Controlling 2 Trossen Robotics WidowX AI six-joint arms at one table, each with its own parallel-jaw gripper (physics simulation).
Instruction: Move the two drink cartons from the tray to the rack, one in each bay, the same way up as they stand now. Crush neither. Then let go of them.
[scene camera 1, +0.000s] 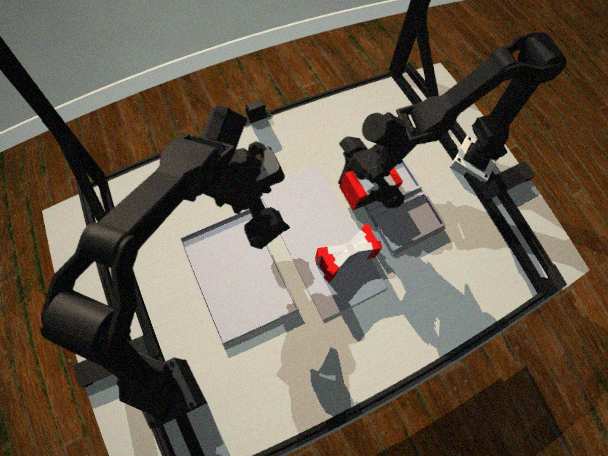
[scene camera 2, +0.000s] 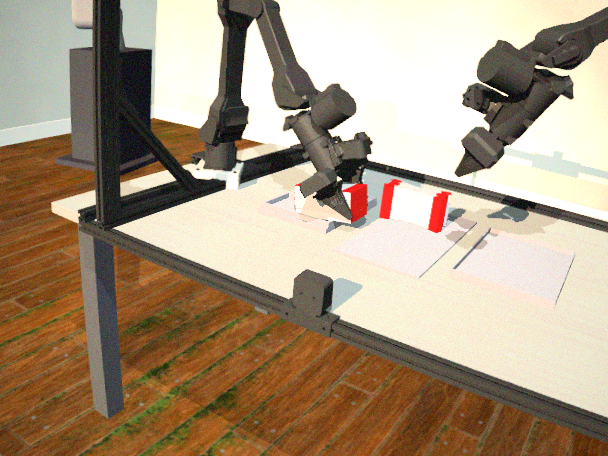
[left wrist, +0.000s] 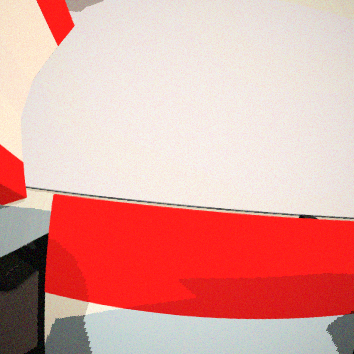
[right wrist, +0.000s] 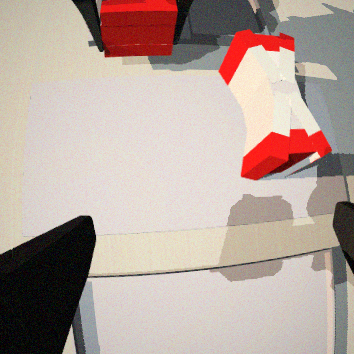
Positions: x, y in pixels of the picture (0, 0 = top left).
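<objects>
I can see my right gripper in scene camera 1 (278, 209), and it also shows in scene camera 2 (466, 165) and in the right wrist view (218, 222). In the left wrist view my right gripper is out of frame. There is a grey tray, on which (right wrist: 292, 297) and (scene camera 1: 271, 299) are the same spot. On a pale mat, (left wrist: 235, 112) and (scene camera 2: 383, 240) are one and the same spot too.
</objects>
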